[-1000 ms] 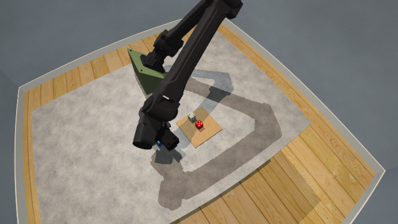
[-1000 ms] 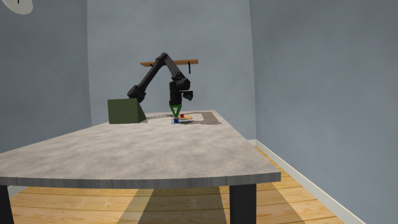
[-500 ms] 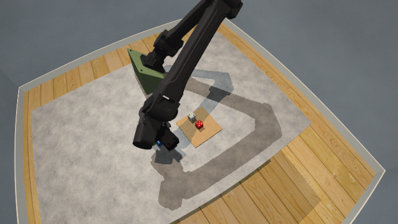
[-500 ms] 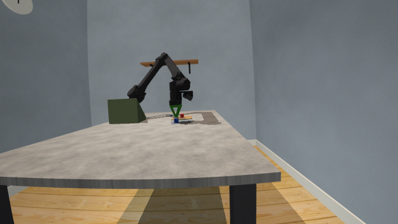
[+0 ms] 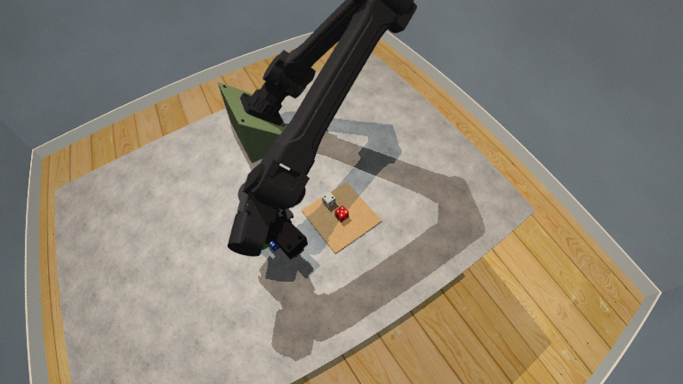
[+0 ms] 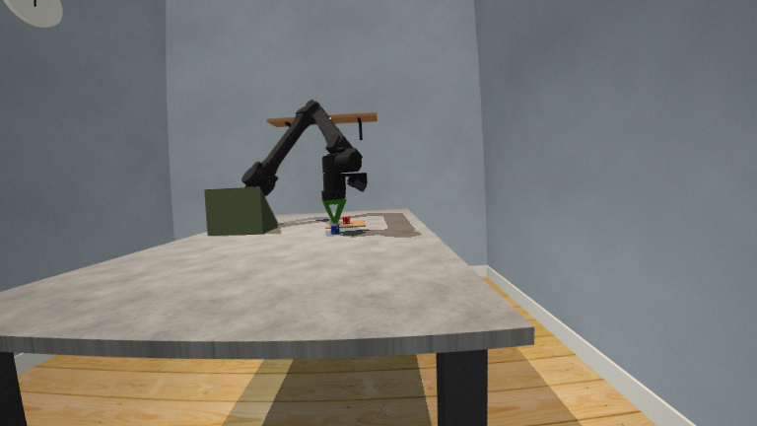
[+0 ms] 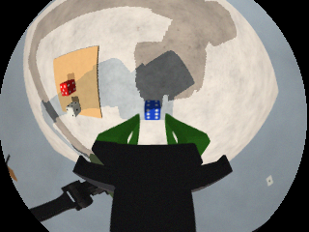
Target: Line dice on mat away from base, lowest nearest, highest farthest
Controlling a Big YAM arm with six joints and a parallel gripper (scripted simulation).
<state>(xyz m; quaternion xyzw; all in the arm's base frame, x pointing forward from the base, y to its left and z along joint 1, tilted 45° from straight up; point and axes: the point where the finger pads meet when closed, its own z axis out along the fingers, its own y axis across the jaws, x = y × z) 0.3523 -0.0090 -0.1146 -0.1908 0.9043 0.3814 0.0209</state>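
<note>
The blue die is 30 mm below my hand. Round my hand: red die: 170 mm to the left, 30 mm below; then tan mat: 10 mm behind, 170 mm to the left, 40 mm below; then white die: 50 mm behind, 160 mm to the left, 30 mm below.
</note>
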